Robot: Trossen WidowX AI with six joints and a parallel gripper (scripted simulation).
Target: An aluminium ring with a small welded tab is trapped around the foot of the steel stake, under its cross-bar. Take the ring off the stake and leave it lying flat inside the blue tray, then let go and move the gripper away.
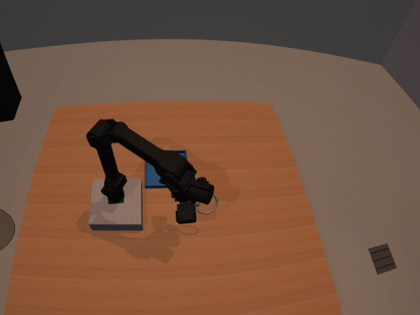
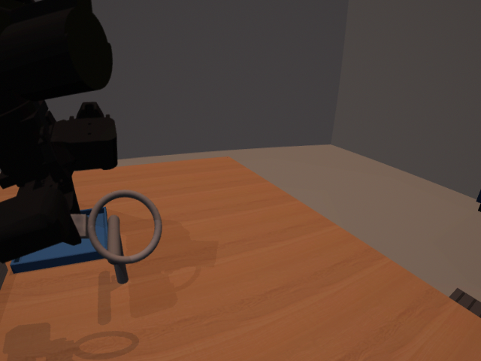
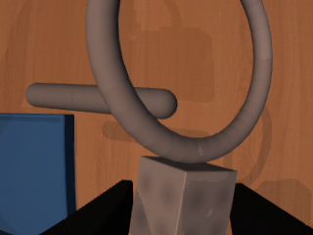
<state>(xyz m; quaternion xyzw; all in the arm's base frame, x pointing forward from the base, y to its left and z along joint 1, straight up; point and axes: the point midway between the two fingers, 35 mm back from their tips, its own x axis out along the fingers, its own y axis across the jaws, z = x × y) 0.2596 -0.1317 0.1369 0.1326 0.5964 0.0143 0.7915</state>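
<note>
My gripper tip is now 270 mm to the right of the blue tray, 160 mm above it and 40 mm past it. Also, from my gripper tip: aluminium ring 50 mm ahead, 10 mm to the right.
</note>
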